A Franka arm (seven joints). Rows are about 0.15 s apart.
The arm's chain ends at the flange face. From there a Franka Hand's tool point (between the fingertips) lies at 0.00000 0.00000 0.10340 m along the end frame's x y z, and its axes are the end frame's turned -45 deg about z.
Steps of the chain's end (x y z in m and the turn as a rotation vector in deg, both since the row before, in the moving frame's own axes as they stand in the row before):
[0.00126, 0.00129, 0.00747, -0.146, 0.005, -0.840]
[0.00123, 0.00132, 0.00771, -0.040, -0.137, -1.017]
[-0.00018, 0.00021, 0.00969, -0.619, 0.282, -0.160]
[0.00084, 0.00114, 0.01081, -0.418, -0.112, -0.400]
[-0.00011, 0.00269, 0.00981, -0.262, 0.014, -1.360]
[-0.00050, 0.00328, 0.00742, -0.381, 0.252, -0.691]
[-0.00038, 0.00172, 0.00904, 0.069, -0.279, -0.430]
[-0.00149, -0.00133, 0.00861, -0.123, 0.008, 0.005]
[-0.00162, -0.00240, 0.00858, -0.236, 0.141, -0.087]
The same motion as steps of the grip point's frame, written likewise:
[-0.00020, 0.00200, 0.00747, -0.107, -0.100, -0.840]
[-0.00029, 0.00168, 0.00771, 0.069, -0.125, -1.017]
[-0.00070, 0.00117, 0.00968, -0.637, -0.238, -0.160]
[-0.00089, 0.00179, 0.01081, -0.216, -0.375, -0.400]
[-0.00229, 0.00218, 0.00981, -0.195, -0.175, -1.360]
[-0.00283, 0.00277, 0.00742, -0.448, -0.091, -0.691]
[-0.00175, 0.00050, 0.00904, 0.246, -0.148, -0.430]
[-0.00026, -0.00183, 0.00861, -0.093, -0.081, 0.005]
[0.00043, -0.00236, 0.00858, -0.267, -0.067, -0.087]

